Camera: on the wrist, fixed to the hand. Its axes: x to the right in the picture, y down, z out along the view.
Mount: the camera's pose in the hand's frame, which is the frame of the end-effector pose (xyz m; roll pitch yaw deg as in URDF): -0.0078 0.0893 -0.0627 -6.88 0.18 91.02
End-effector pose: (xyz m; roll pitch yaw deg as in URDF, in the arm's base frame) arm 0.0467 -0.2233 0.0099 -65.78 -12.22 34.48
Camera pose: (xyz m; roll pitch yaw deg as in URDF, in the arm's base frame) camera 0.0707 -0.2317 -0.0965 -33.06 63.66 101.13
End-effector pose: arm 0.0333 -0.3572 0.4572 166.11 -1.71 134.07
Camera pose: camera 0.0919 -0.3147 0.5392 175.13 -14.03 42.59
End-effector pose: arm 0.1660 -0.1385 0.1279 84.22 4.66 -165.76
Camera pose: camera 0.1846 -0.2074 0.2108 24.68 -83.02 -107.03
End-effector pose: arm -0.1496 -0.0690 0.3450 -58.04 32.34 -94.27
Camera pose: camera -0.1507 -0.0039 0.2571 44.02 45.12 37.46
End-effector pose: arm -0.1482 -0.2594 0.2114 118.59 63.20 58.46
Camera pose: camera -0.1099 -0.1735 0.2672 96.74 -24.36 26.98
